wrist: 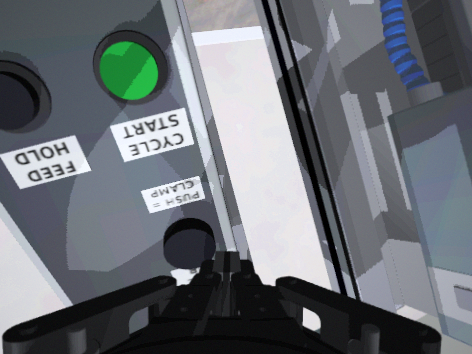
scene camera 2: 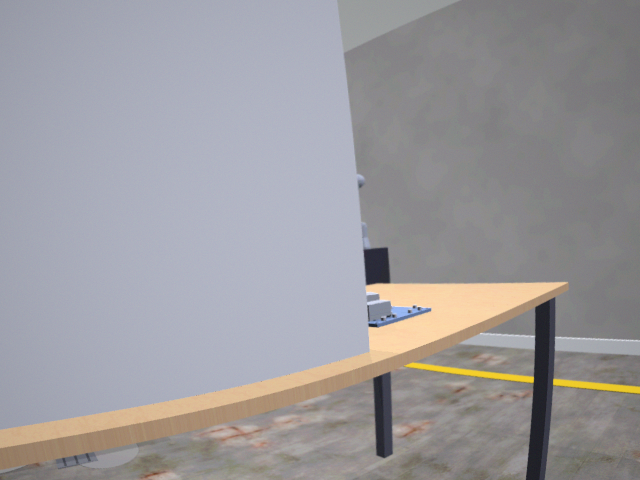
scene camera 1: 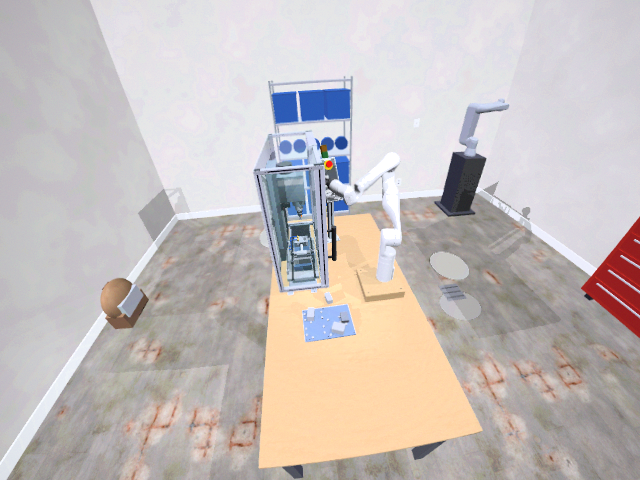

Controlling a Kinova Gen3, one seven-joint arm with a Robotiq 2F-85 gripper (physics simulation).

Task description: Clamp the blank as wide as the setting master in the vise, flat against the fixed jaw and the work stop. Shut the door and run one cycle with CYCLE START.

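Frame: origin at the arm's base, x right, y ahead, z up, level; metres.
Seen in the pictures: gripper, fingertip midpoint: (wrist: 227,267); arm's base, origin of the base link: (scene camera 1: 383,276).
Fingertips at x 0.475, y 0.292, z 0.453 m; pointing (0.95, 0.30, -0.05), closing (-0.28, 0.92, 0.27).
Observation:
Pixels of each thing's top centre, then the offset from my fingertips to it. "spot": a spot on its surface instead.
- machine's control panel, surface spot: (wrist: 115,200) spot: dx -0.009, dy -0.048, dz -0.054 m
- black clamp knob, middle of its top: (wrist: 196,269) dx -0.004, dy -0.018, dz -0.006 m
- green CYCLE START button, surface spot: (wrist: 129,70) spot: dx -0.050, dy -0.028, dz -0.100 m
- vise, surface spot: (scene camera 1: 301,246) spot: dx -0.224, dy +0.186, dz -0.358 m
- door's black handle, surface spot: (scene camera 1: 333,242) spot: dx -0.366, dy -0.005, dz -0.242 m
- darker block, middle of its top: (scene camera 1: 344,315) dx -0.704, dy -0.014, dz -0.471 m
- small light block, middle of its top: (scene camera 1: 328,296) dx -0.562, dy +0.053, dz -0.468 m
- red emergency stop, surface spot: (scene camera 1: 328,164) spot: dx +0.031, dy -0.033, dz +0.079 m
My gripper (wrist: 227,267) (scene camera 1: 329,182) is shut and empty at the machine's control panel (wrist: 115,200). In the wrist view its tips are just right of and below the black clamp knob (wrist: 189,243), partly overlapping its surround; contact cannot be told. The green CYCLE START button (wrist: 129,70) is farther up the panel. The vise (scene camera 1: 301,246) is inside the glazed enclosure (scene camera 1: 325,232); its jaws, the work stop and any blank there are too small to make out. The door's black handle (scene camera 1: 333,242) shows on the robot's side; whether the door is fully shut cannot be told.
Grey blocks (scene camera 1: 310,314) (scene camera 1: 338,327) (scene camera 2: 378,310) and a darker block (scene camera 1: 344,316) are on the blue board (scene camera 1: 325,336) (scene camera 2: 408,313). A small light block (scene camera 1: 328,297) lies between board and enclosure. A red emergency stop (scene camera 1: 328,164) is above my gripper. A large grey panel (scene camera 2: 180,206) blocks scene camera 2.

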